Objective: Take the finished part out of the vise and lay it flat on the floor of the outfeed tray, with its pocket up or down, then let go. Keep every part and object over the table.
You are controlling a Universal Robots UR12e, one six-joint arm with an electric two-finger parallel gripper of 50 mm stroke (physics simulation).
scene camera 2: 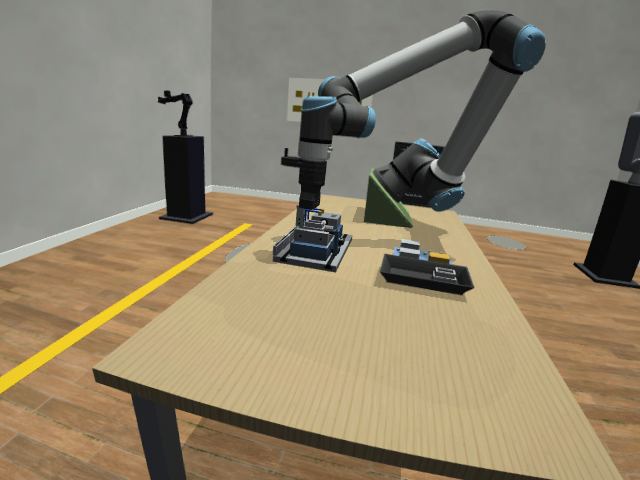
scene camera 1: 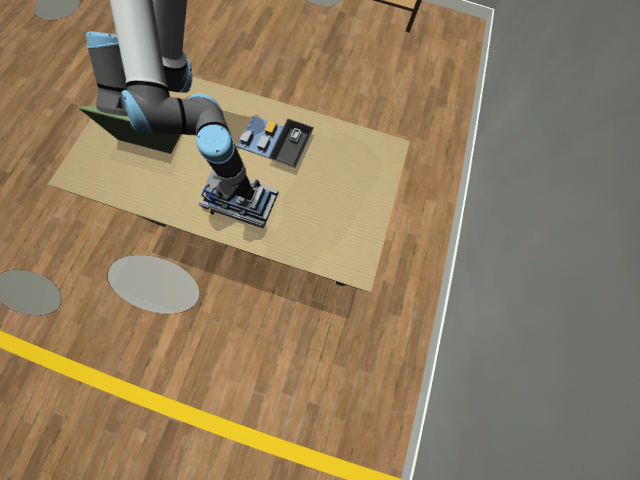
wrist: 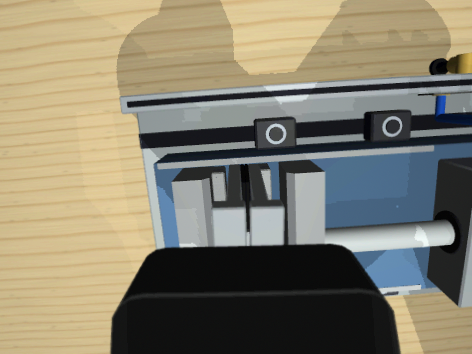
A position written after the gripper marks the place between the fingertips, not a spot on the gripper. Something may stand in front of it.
Note:
In view: the gripper [scene camera 2: 299,225].
The gripper shows as well in the wrist view [wrist: 244,183].

